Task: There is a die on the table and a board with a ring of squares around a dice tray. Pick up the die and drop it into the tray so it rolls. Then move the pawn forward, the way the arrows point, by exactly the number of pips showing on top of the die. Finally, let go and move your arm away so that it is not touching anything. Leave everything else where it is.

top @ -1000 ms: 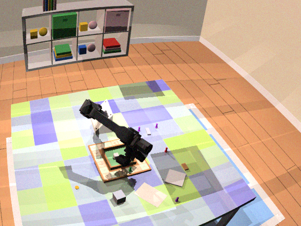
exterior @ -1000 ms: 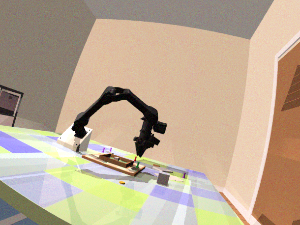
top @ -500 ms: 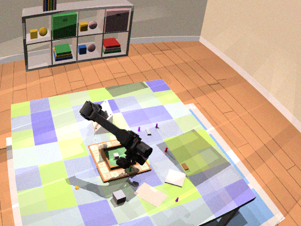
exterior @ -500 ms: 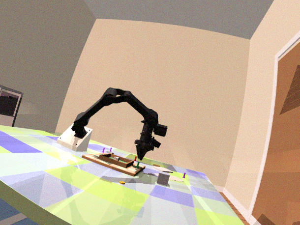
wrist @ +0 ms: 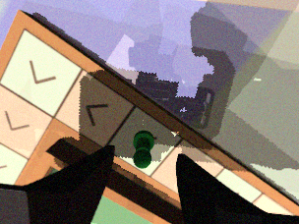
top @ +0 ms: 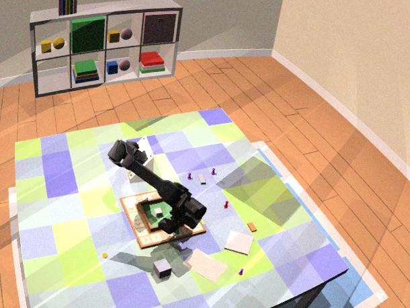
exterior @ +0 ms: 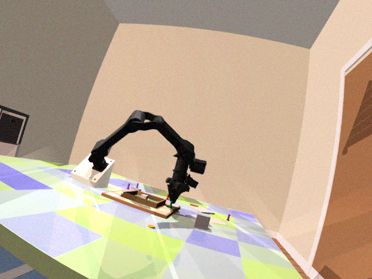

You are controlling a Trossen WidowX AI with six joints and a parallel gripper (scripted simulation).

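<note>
Right now my gripper tip is 1 cm above the green pawn. The rest, counted from my gripper tip: red pawn: 26 cm to the left, 10 cm behind, 2 cm below; then white die: 12 cm behind, 5 cm to the right, 1 cm below; then green tray floor: 12 cm behind, 3 cm to the right, 3 cm below.
</note>
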